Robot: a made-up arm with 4 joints.
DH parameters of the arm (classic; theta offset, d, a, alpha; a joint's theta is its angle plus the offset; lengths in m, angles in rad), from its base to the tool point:
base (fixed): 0 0 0 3.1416
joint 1: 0 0.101 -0.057 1.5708
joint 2: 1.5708 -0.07 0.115 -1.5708
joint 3: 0 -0.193 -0.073 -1.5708
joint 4: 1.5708 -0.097 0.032 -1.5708
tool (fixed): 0 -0.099 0 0
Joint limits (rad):
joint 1: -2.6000..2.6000
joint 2: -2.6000..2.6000
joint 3: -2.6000..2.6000
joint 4: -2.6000..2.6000
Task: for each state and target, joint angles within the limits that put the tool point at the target. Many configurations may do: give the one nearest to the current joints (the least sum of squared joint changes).
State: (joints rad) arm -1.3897 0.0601 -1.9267 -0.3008
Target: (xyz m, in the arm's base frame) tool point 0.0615 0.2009 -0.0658
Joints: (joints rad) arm -1.7397 -0.2227 -1.9877 0.2267
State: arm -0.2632 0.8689 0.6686 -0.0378
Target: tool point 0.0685 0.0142 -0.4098
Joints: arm -0.4134 0.5613 1.0000 0.5286
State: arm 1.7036 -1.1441 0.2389 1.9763
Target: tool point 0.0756 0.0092 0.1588
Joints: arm 1.6671 -1.4522 0.3664 2.0939
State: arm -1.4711 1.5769 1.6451 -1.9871
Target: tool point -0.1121 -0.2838 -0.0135
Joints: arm -1.1905 2.2831 1.9348 -2.2524
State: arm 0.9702 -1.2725 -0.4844 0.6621
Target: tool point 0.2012 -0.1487 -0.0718
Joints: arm 0.7496 -0.5085 0.2647 0.6979
